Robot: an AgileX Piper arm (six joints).
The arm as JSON. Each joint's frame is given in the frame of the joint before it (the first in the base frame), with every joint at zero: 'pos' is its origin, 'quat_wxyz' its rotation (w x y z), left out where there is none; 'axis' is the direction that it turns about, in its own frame. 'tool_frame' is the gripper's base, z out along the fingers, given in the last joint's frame.
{
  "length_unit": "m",
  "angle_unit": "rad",
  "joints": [
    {
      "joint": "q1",
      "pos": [
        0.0,
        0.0,
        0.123
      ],
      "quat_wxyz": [
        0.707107,
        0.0,
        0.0,
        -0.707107
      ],
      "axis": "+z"
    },
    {
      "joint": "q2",
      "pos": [
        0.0,
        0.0,
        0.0
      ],
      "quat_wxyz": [
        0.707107,
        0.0,
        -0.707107,
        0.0
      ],
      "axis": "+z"
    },
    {
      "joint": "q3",
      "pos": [
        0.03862,
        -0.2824,
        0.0
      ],
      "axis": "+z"
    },
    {
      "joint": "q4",
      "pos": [
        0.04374,
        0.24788,
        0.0
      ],
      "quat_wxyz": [
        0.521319,
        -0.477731,
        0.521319,
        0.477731
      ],
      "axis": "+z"
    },
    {
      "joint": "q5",
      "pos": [
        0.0,
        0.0,
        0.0
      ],
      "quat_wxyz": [
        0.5,
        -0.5,
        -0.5,
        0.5
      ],
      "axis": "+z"
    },
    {
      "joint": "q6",
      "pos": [
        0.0,
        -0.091,
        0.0
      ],
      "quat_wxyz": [
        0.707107,
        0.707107,
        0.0,
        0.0
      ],
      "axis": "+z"
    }
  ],
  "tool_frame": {
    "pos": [
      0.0,
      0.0,
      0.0
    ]
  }
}
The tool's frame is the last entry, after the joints.
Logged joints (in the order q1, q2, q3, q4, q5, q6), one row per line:
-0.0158, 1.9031, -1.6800, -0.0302, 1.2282, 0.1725
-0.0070, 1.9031, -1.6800, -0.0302, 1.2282, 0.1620
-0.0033, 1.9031, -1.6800, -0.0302, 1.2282, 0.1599
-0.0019, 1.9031, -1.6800, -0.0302, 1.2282, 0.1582
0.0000, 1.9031, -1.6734, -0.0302, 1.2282, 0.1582
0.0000, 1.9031, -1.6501, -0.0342, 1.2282, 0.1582
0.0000, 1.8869, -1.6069, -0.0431, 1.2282, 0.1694
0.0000, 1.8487, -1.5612, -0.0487, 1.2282, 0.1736
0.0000, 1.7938, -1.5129, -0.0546, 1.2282, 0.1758
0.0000, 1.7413, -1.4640, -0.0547, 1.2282, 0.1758
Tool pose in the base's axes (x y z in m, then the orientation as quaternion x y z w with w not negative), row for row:
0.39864, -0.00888, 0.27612, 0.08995, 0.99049, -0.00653, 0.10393
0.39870, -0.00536, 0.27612, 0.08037, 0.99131, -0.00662, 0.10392
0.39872, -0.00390, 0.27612, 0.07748, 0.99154, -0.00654, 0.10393
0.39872, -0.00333, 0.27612, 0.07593, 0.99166, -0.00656, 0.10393
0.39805, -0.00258, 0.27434, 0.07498, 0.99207, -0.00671, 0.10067
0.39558, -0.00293, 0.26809, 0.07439, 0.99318, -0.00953, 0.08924
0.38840, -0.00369, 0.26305, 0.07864, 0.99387, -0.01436, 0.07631
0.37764, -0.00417, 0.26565, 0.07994, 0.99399, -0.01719, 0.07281
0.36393, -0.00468, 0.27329, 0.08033, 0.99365, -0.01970, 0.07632
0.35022, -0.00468, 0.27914, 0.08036, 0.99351, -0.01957, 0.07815
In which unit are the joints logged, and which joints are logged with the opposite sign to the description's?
The joints are logged in radians. Opposite sign: none.
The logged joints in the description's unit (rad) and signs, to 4 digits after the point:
-0.0158, 1.9031, -1.6800, -0.0302, 1.2282, 0.1725
-0.0070, 1.9031, -1.6800, -0.0302, 1.2282, 0.1620
-0.0033, 1.9031, -1.6800, -0.0302, 1.2282, 0.1599
-0.0019, 1.9031, -1.6800, -0.0302, 1.2282, 0.1582
0.0000, 1.9031, -1.6734, -0.0302, 1.2282, 0.1582
0.0000, 1.9031, -1.6501, -0.0342, 1.2282, 0.1582
0.0000, 1.8869, -1.6069, -0.0431, 1.2282, 0.1694
0.0000, 1.8487, -1.5612, -0.0487, 1.2282, 0.1736
0.0000, 1.7938, -1.5129, -0.0546, 1.2282, 0.1758
0.0000, 1.7413, -1.4640, -0.0547, 1.2282, 0.1758

